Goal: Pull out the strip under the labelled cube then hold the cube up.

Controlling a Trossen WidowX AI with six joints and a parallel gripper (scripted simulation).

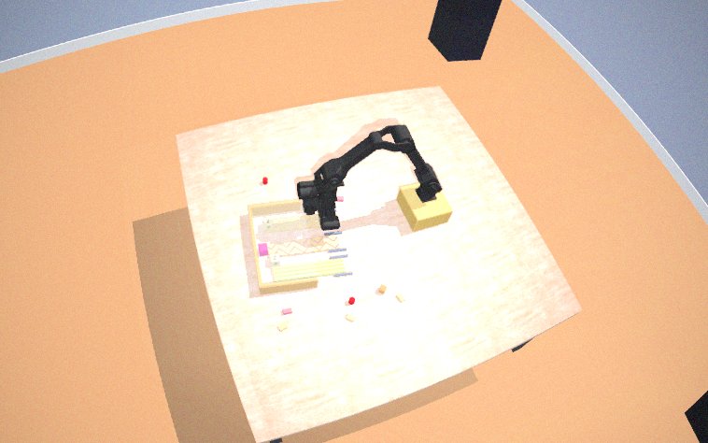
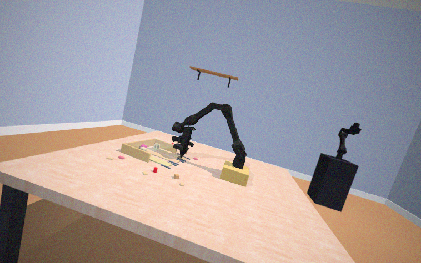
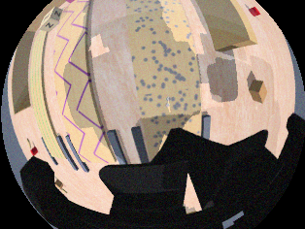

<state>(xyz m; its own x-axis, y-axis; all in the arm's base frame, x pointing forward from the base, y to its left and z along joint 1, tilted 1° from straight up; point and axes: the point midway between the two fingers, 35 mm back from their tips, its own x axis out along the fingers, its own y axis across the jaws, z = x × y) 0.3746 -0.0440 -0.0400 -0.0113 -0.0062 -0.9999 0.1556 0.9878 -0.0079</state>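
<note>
My gripper tip is now 9 cm short of the speckled tan strip and 1 cm to the left of it.
</note>
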